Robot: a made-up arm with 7 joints.
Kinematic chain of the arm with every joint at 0, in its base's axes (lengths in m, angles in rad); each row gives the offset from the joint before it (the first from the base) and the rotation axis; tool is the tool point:
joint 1: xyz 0 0.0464 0 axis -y
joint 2: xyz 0 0.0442 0 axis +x
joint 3: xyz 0 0 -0.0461 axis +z
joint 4: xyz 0 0 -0.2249 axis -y
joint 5: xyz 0 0 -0.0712 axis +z
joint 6: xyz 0 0 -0.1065 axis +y
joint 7: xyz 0 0 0 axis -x
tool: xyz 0 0 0
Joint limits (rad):
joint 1: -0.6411..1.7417
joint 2: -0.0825..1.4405
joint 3: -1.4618..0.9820
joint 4: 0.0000..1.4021
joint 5: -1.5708..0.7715
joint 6: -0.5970..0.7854
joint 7: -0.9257..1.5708
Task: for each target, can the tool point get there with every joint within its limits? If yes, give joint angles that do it. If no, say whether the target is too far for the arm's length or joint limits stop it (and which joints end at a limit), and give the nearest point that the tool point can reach.
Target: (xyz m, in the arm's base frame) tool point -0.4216 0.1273 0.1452
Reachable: no: joint limits stop it (at a limit: joint 1, joint 2, joint 3, joint 4) | nearest point -0.1204 0.4078 0.0780 | short by 0.417 m
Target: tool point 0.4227 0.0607 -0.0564
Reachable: yes | joints 1.3060 0.1404 -1.0061 0.6323 -0.2199 0.1973 0.7771
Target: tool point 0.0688 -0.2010 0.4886
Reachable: no: too far | nearest point 0.2626 -0.0231 0.1983 | short by 0.392 m
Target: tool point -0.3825 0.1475 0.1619
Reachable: no: joint limits stop it (at a limit: joint 1, joint 2, joint 3, joint 4) | nearest point -0.1204 0.4078 0.0780 | short by 0.379 m
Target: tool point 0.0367 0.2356 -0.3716
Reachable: yes | joints -0.2895 0.4891 -0.2389 0.9577 0.1172 0.6486 -0.3736
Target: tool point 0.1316 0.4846 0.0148
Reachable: yes | joints 0.8719 1.1391 0.7068 0.7901 -0.9373 0.3615 -0.7212
